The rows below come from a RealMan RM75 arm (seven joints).
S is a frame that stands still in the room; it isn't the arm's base.
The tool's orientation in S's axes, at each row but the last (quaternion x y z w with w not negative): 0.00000, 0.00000, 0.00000, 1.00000; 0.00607, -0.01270, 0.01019, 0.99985; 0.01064, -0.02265, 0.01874, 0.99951; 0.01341, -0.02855, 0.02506, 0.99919
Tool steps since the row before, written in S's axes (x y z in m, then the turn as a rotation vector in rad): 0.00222, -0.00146, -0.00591, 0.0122, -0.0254, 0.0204; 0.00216, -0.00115, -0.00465, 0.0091, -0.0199, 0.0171; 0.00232, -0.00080, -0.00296, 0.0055, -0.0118, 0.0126; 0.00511, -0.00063, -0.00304, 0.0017, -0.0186, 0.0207
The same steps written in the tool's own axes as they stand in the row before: 0.00222, -0.00146, -0.00591, 0.0122, -0.0254, 0.0204; 0.00202, -0.00125, -0.00469, 0.0091, -0.0199, 0.0171; 0.00215, -0.00095, -0.00304, 0.0056, -0.0117, 0.0126; 0.00489, -0.00097, -0.00330, 0.0020, -0.0181, 0.0211
